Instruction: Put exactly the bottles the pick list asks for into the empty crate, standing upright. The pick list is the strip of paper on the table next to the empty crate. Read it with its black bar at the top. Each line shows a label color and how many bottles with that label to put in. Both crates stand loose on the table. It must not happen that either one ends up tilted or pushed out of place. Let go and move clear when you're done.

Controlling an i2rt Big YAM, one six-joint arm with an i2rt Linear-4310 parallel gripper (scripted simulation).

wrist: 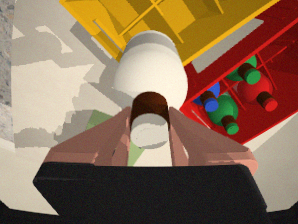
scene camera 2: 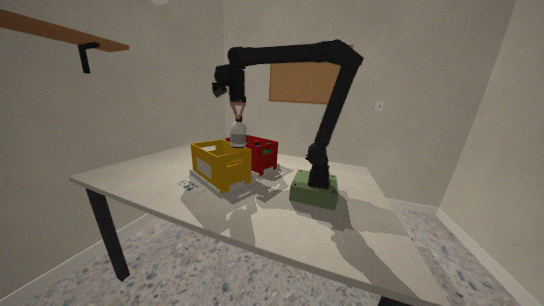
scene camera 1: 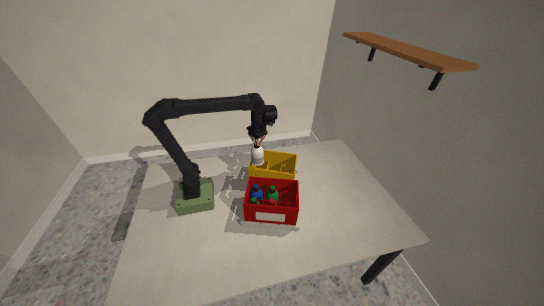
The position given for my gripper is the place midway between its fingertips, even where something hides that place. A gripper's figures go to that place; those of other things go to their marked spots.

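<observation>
My gripper (wrist: 149, 113) is 0.13 m from the lens, and a white-labelled bottle (wrist: 150, 77) is likewise 0.13 m from the lens. Then there is a green-labelled bottle (wrist: 227, 110), which I find 0.41 m from the lens. The marked spots on the white-labelled bottle and the green-labelled bottle are 0.30 m apart.
</observation>
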